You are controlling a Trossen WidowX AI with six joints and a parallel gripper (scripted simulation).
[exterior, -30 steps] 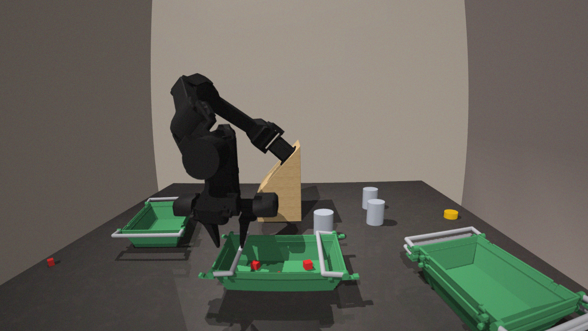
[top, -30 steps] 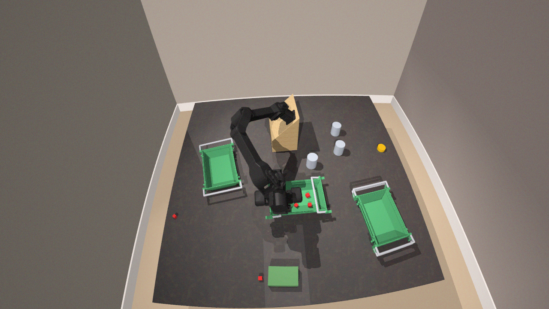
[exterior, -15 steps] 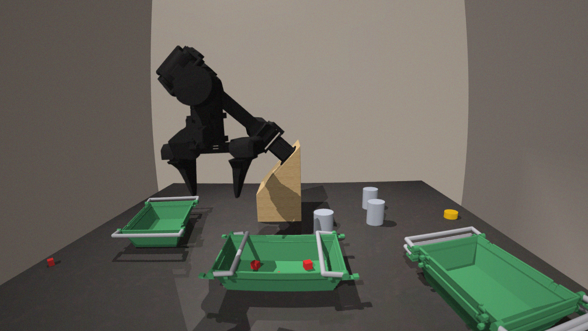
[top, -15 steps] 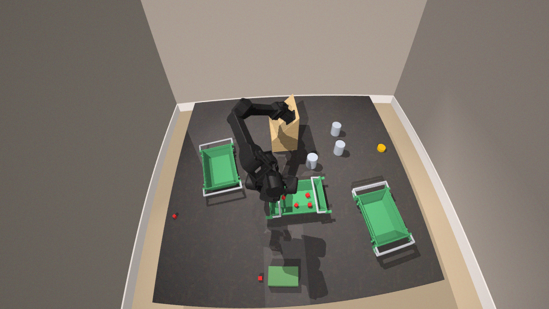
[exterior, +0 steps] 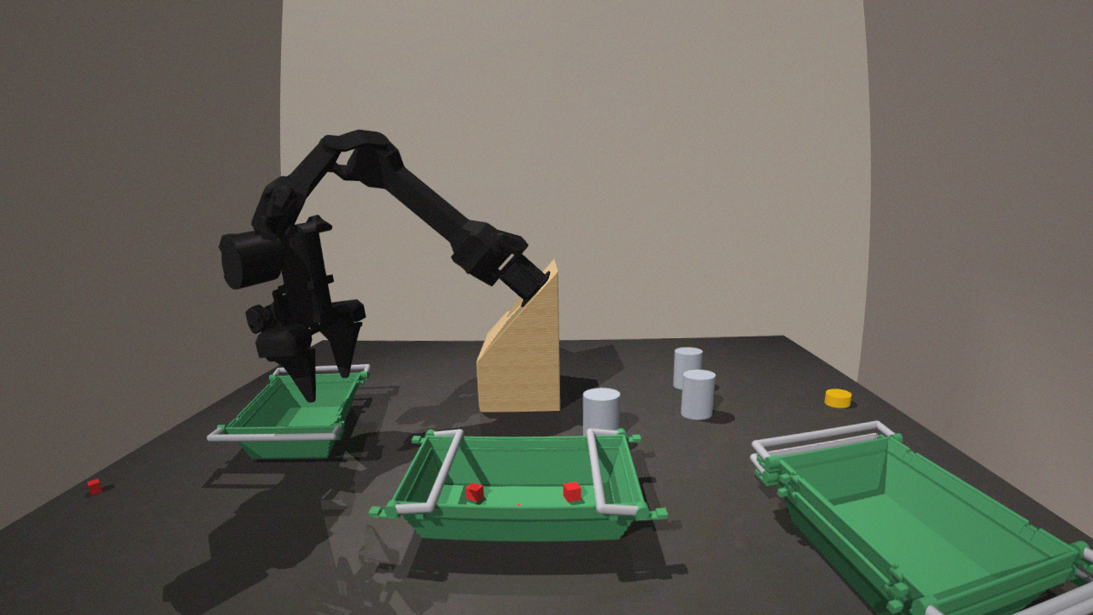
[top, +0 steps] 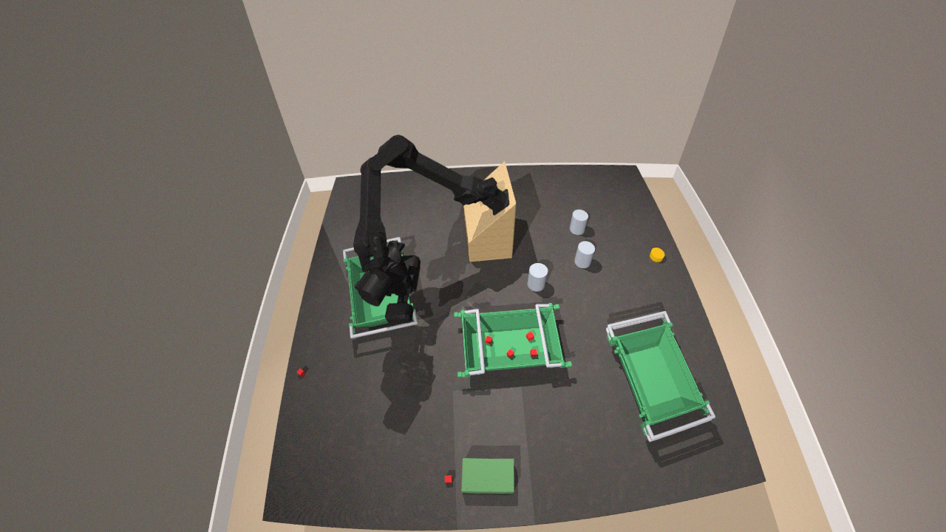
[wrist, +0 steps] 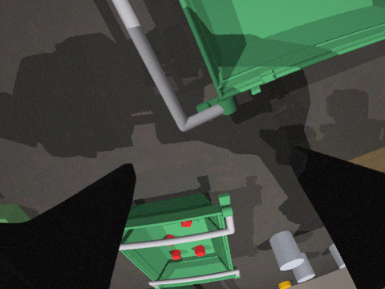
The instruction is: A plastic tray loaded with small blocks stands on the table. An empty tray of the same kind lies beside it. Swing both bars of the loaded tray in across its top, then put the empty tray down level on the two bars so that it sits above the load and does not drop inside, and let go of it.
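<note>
The tray lies 130 mm to the right of my gripper tip, 120 mm behind it and 80 mm below it. The rest, counted from my gripper tip: flat green slab: 430 mm ahead, 190 mm to the left, 100 mm below; then yellow disc: 800 mm to the left, 240 mm behind, 110 mm below.
</note>
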